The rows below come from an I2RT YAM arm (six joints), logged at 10 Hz.
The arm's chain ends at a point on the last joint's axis. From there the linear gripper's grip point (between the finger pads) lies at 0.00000 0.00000 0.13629 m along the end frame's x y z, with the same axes.
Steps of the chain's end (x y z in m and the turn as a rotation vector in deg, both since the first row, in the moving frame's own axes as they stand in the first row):
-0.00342 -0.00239 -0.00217 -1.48 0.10 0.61
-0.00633 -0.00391 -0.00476 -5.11 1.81 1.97
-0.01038 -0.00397 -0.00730 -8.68 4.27 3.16
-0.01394 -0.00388 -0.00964 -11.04 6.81 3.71
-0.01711 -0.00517 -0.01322 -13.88 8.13 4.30
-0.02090 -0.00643 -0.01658 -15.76 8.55 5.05
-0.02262 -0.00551 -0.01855 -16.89 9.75 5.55
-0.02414 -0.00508 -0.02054 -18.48 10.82 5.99
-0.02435 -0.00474 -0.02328 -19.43 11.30 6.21
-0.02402 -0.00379 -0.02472 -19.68 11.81 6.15
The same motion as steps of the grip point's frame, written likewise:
-0.00320 0.00113 -0.00222 -1.48 0.10 0.61
-0.00224 0.00830 -0.00537 -5.11 1.81 1.97
-0.00084 0.01685 -0.00924 -8.68 4.27 3.16
0.00126 0.02266 -0.01312 -11.04 6.81 3.71
0.00073 0.02810 -0.01855 -13.88 8.13 4.30
-0.00256 0.03129 -0.02319 -15.76 8.55 5.05
-0.00183 0.03494 -0.02636 -16.89 9.75 5.55
-0.00131 0.03911 -0.02994 -18.48 10.82 5.99
-0.00068 0.04165 -0.03362 -19.43 11.30 6.21
0.00080 0.04318 -0.03550 -19.68 11.81 6.15

